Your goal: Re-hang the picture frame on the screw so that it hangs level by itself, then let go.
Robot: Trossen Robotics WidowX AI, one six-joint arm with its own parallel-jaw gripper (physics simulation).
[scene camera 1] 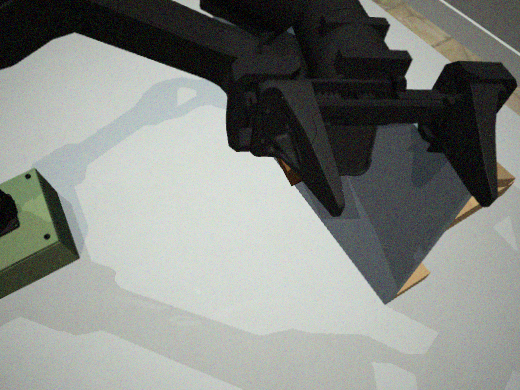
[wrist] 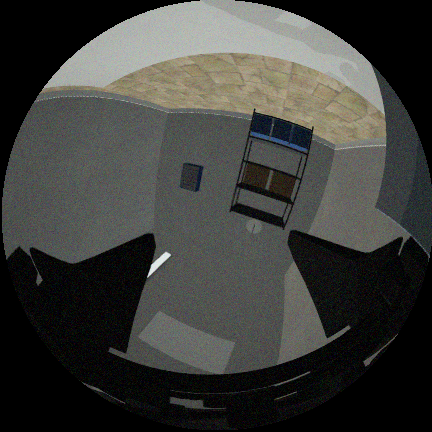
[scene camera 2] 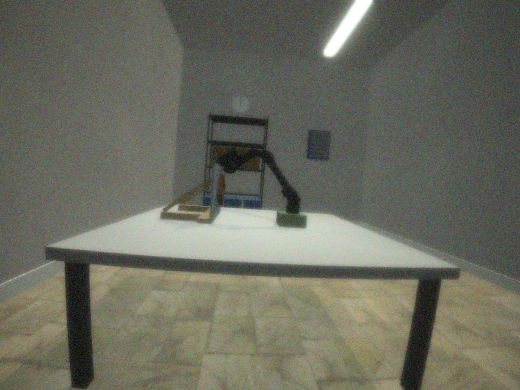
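Pixels of known places: gripper, between the fingertips: (scene camera 1: 419, 207) (wrist: 223, 239); arm's base, origin of its link: (scene camera 2: 292, 213).
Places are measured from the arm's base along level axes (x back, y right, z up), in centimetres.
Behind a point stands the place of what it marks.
Observation:
The brown picture frame (scene camera 1: 294, 178) {x -39.4, y 19.4, z 3.2 cm} (scene camera 2: 221, 185) {x -40.0, y 5.3, z 12.4 cm} is at the arm-side face of the upright grey-blue panel (scene camera 1: 400, 200) (scene camera 2: 215, 192) {x -42.5, y 4.2, z 8.4 cm} (wrist: 400, 150). In scene camera 1 a small corner of it shows behind one finger; the arm and gripper hide the rest, so I cannot tell if it hangs level. The screw does not show. My gripper (scene camera 1: 414, 206) {x -34.0, y 38.9, z 29.3 cm} (wrist: 223, 239) {x -34.0, y 38.9, z 29.3 cm} is open and empty, with its fingers wide apart. In scene camera 2 it is small and dark near the panel's top. The picture frame does not show in the wrist view.
A light wooden stand (scene camera 1: 415, 280) {x -46.8, y 37.9, z -4.3 cm} (scene camera 2: 185, 216) {x -56.8, y -5.1, z -4.6 cm} with a slanted brace supports the panel from behind. The green arm base (scene camera 1: 35, 220) {x -5.5, y 3.5, z 0.1 cm} (scene camera 2: 291, 219) {x -1.7, y -6.1, z -2.5 cm} stands on the white table (scene camera 1: 200, 250) {x -24.1, y 17.1, z -6.8 cm} (scene camera 2: 240, 247) {x -28.2, y -49.5, z -6.8 cm}. A dark shelf rack (scene camera 2: 239, 120) (wrist: 257, 216) stands far behind.

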